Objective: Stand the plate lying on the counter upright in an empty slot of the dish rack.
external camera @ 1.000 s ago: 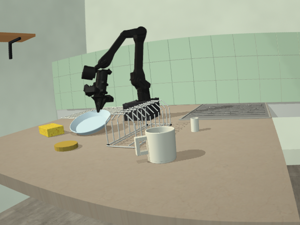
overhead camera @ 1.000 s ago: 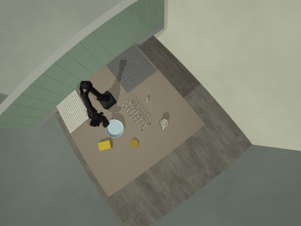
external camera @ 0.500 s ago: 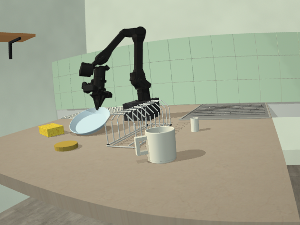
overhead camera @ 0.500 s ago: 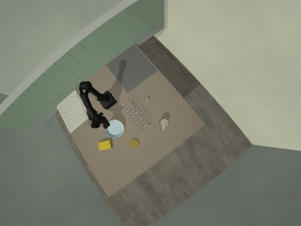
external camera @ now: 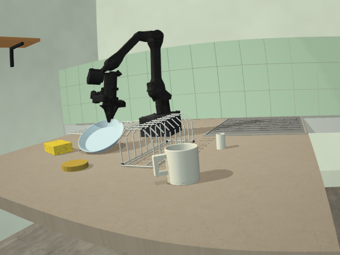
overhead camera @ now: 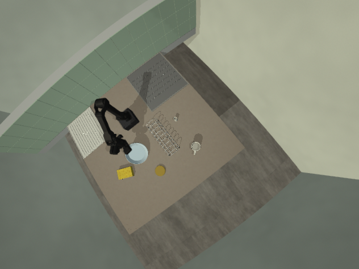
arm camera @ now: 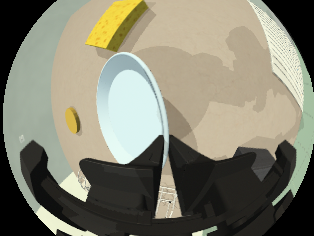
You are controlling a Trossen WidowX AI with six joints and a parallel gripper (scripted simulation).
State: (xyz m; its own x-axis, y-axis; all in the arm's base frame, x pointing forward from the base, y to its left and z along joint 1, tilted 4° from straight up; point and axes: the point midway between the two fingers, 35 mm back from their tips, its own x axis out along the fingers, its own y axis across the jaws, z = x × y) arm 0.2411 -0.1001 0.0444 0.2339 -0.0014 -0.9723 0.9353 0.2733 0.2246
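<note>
Right now the pale blue plate is 8 cm below my hand, 8 cm ahead of it and 2 cm to the left of it. From my hand the other things lie so: white drying mat: 40 cm to the right, 38 cm behind, 13 cm below; then yellow disc: 31 cm ahead, 13 cm to the left, 12 cm below; then small white cup: 47 cm to the left, 11 cm below, 3 cm behind.
</note>
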